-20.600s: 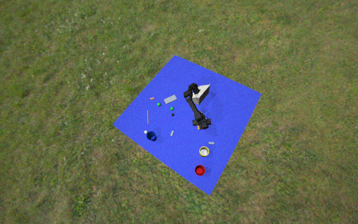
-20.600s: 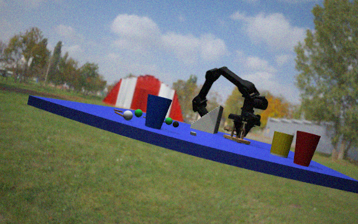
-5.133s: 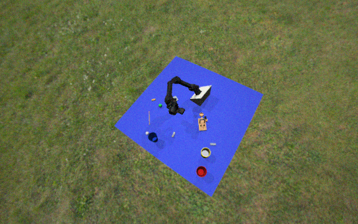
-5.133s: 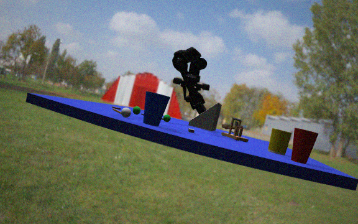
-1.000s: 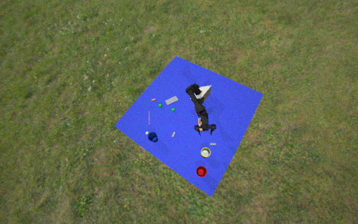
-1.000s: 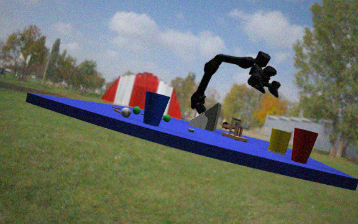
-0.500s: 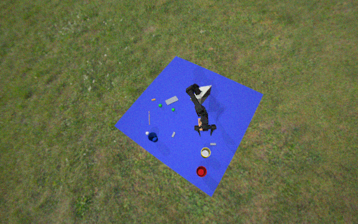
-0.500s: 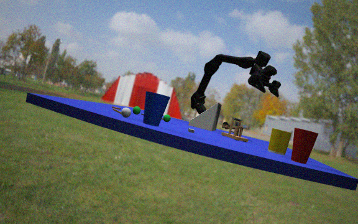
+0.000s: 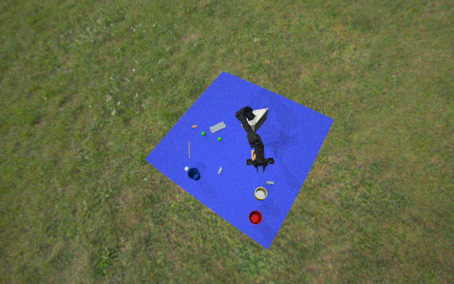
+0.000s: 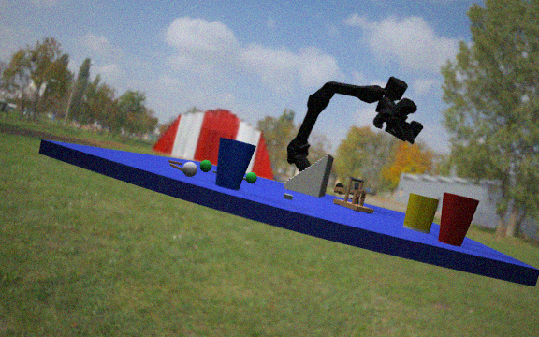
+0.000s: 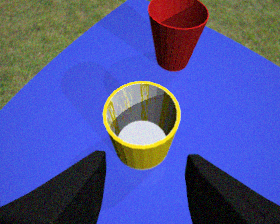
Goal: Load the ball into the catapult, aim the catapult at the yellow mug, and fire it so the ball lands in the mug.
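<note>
Now: gripper tip 260 mm past the dark round ball, 180 mm to the left of it and 190 mm above it. From my gripper tip the other things lie so: red mug (260 mm ahead, 120 mm to the left, 220 mm below); yellow mug (90 mm ahead, 70 mm to the left, 220 mm below); blue mug (250 mm ahead, 460 mm to the right, 220 mm below).
</note>
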